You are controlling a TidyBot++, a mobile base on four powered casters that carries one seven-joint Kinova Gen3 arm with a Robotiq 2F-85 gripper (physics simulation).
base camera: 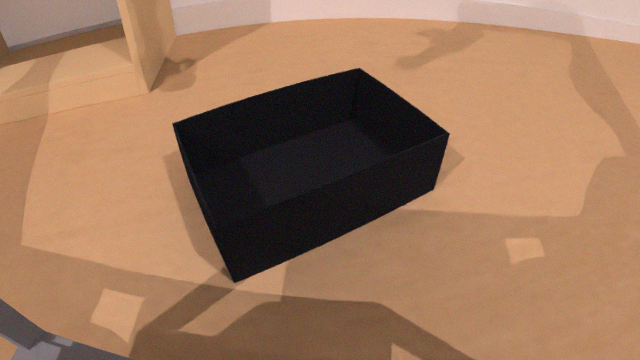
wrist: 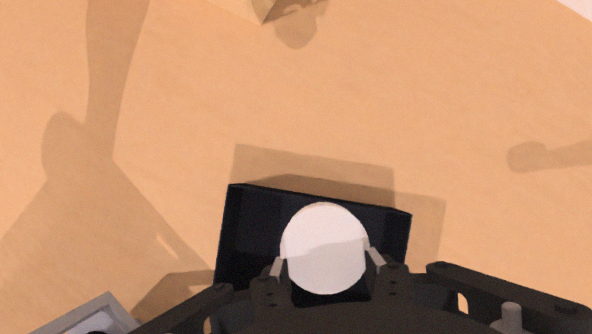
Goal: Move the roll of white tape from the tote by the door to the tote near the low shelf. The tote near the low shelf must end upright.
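Frame: origin at the arm's base, x up, y right, z ahead, level; centimetres.
Seen in the pictures: gripper, fingertip midpoint: (wrist: 326,268).
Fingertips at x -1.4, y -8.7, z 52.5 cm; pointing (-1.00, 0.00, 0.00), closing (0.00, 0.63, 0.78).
Offsets run from my fingertips to a thing's top centre. "*": to the spot under its first point.
A black tote @[dx -28.2, dy +4.4, dz -6.7 cm] (base camera: 335,220) (wrist: 250,230) stands upright on the floor near the low shelf. In the base camera view its inside shows, with a bare bottom. My gripper (wrist: 326,268) is shut on the roll of white tape @[dx +1.0, dy -1.0, dz +0.8 cm] (wrist: 325,240), a round white shape between the two fingertips. In the wrist view the roll is seen over the tote and hides part of its inside. The gripper and the roll do not show in the base camera view. The tote by the door does not show in either view.
The low wooden shelf (base camera: 145,45) stands behind and left of the tote, and its corner @[* dx -33.3, dy -34.3, dz +18.6 cm] (wrist: 257,10) shows at the top of the wrist view. A white wall (base camera: 350,10) runs along the back. Part of the grey base (base camera: 30,330) (wrist: 95,315) shows at lower left.
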